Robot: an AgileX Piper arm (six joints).
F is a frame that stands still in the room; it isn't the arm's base.
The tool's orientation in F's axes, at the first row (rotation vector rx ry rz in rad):
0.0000 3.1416 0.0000
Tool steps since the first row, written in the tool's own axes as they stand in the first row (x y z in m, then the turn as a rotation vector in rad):
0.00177 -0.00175 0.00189 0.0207 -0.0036 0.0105
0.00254 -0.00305 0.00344 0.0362 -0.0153 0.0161
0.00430 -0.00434 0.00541 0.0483 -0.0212 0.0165
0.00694 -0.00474 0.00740 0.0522 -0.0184 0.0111
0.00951 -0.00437 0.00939 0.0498 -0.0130 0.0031
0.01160 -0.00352 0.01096 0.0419 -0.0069 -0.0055
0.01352 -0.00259 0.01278 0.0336 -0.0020 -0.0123
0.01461 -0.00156 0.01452 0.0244 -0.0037 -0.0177
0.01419 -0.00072 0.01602 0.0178 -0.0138 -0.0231
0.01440 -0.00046 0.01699 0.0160 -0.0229 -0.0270
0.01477 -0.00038 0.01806 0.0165 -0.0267 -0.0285
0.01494 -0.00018 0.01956 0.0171 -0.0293 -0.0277
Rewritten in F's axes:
-0.00177 -0.00175 -0.00189 -0.0207 -0.0036 -0.0105
-0.00254 -0.00305 -0.00344 -0.0362 -0.0153 -0.0161
-0.00430 -0.00434 -0.00541 -0.0483 -0.0212 -0.0165
-0.00694 -0.00474 -0.00740 -0.0522 -0.0184 -0.0111
-0.00951 -0.00437 -0.00939 -0.0498 -0.0130 -0.0031
-0.01160 -0.00352 -0.01096 -0.0419 -0.0069 0.0055
-0.01352 -0.00259 -0.01278 -0.0336 -0.0020 0.0123
-0.01461 -0.00156 -0.01452 -0.0244 -0.0037 0.0177
-0.01419 -0.00072 -0.01602 -0.0178 -0.0138 0.0231
-0.01440 -0.00046 -0.01699 -0.0160 -0.0229 0.0270
-0.01477 -0.00038 -0.01806 -0.0165 -0.0267 0.0285
-0.01494 -0.00018 -0.01956 -0.0171 -0.0293 0.0277

